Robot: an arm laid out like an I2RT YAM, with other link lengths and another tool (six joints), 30 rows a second.
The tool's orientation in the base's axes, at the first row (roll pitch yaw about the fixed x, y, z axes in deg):
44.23 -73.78 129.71
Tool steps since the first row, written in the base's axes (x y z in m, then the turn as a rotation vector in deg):
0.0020 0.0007 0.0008 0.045 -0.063 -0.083
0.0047 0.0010 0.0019 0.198 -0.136 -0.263
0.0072 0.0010 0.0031 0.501 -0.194 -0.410
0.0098 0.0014 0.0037 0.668 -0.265 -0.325
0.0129 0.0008 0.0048 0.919 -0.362 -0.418
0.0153 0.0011 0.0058 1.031 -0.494 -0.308
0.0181 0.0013 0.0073 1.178 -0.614 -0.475
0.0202 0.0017 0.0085 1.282 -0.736 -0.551
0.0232 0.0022 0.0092 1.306 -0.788 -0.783
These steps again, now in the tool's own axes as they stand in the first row. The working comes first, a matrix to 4 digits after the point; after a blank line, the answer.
The tool's axes in the first row as the columns of a matrix, in the base's axes (used below as rounded here):
-0.1785 -0.1233 0.9762
0.2149 -0.9731 -0.0836
0.9602 0.1948 0.2001

0.0006 -0.0008 0.0021 -0.101 0.040 0.033
0.0012 -0.0012 0.0049 -0.317 0.057 0.152
0.0019 -0.0013 0.0076 -0.525 0.047 0.423
0.0021 -0.0018 0.0102 -0.488 0.112 0.609
0.0025 -0.0014 0.0135 -0.643 0.158 0.844
0.0031 -0.0018 0.0160 -0.586 0.294 0.986
0.0041 -0.0021 0.0190 -0.798 0.360 1.106
0.0049 -0.0025 0.0213 -0.916 0.451 1.203
0.0052 -0.0032 0.0243 -1.154 0.453 1.184

